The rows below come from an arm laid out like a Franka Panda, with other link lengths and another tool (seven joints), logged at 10 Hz.
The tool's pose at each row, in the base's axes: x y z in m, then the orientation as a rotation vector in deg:
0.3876 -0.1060 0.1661 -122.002 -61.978 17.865
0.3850 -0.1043 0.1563 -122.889 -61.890 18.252
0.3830 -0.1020 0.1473 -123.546 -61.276 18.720
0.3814 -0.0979 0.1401 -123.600 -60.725 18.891
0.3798 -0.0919 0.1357 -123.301 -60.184 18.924
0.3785 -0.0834 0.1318 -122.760 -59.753 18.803
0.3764 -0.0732 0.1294 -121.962 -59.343 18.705
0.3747 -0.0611 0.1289 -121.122 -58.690 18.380
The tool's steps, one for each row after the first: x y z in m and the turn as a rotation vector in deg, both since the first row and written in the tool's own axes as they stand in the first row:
-0.0013 0.0045 0.0091 -0.621 -0.398 0.525
-0.0016 0.0087 0.0177 -0.832 -0.586 1.293
-0.0002 0.0111 0.0256 -0.631 -0.482 1.693
0.0031 0.0108 0.0325 -0.169 -0.220 1.908
0.0085 0.0094 0.0401 0.421 0.149 1.915
0.0149 0.0058 0.0479 1.226 0.543 1.813
0.0232 0.0004 0.0550 2.102 1.205 1.776

